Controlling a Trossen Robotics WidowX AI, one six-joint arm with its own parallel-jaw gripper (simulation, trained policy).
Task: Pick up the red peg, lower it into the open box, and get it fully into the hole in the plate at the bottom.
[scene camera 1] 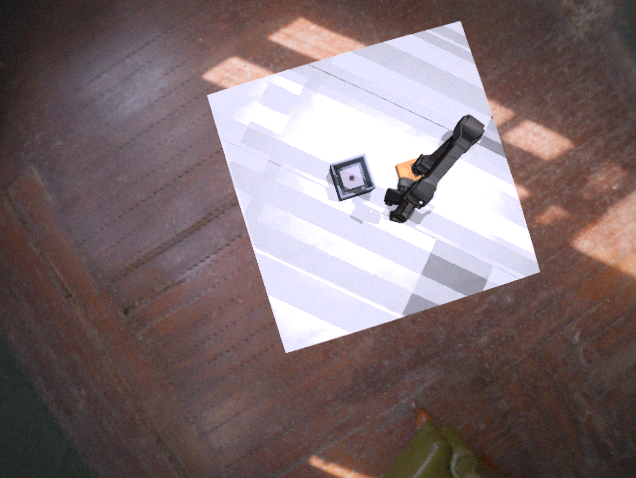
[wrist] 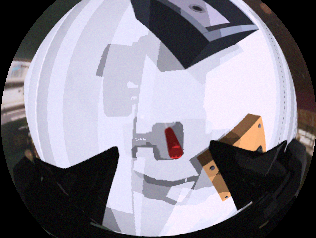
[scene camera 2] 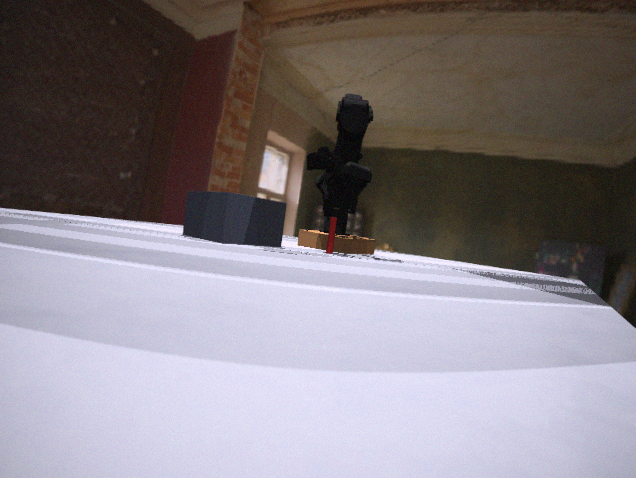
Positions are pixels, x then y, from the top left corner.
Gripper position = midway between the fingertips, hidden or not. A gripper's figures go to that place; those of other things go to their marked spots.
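Gripper (scene camera 2: 333,215), 0.75 m from the lens. Dark box (scene camera 2: 224,217), 0.66 m from the lens.
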